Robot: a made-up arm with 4 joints.
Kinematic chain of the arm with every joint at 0, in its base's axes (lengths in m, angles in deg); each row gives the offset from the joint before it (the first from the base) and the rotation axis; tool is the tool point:
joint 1: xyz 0 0 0.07 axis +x
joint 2: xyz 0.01 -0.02 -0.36 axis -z
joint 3: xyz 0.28 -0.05 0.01 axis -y
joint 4: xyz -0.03 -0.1 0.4 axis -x
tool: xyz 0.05 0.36 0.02
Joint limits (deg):
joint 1: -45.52..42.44
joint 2: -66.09..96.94
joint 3: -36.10..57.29
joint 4: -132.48..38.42
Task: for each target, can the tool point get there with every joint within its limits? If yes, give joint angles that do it. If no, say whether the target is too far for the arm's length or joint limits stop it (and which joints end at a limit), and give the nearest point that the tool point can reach.
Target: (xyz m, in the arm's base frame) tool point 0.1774 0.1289 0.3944
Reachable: yes | joints -15.61 -5.03 10.45 -54.65
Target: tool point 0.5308 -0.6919 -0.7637
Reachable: no: joint limits stop it (at a limit: joint 1, joint 3, joint 4) | nearest point 0.3616 -0.6509 -0.3015 | short by 0.494 m
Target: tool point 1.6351 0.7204 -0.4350
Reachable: no: too far | nearest point 0.7066 0.3696 -0.0708 | short by 1.057 m
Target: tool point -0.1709 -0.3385 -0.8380
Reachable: no: joint limits stop it (at a limit: joint 1, joint 2, joint 3, joint 4) | nearest point 0.1040 -0.1880 -0.3820 | short by 0.553 m
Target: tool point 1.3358 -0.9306 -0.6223
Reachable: no: too far | nearest point 0.6128 -0.5066 -0.1696 | short by 0.953 m
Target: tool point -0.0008 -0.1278 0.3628
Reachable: yes | joints 18.49 -22.83 25.26 -62.85
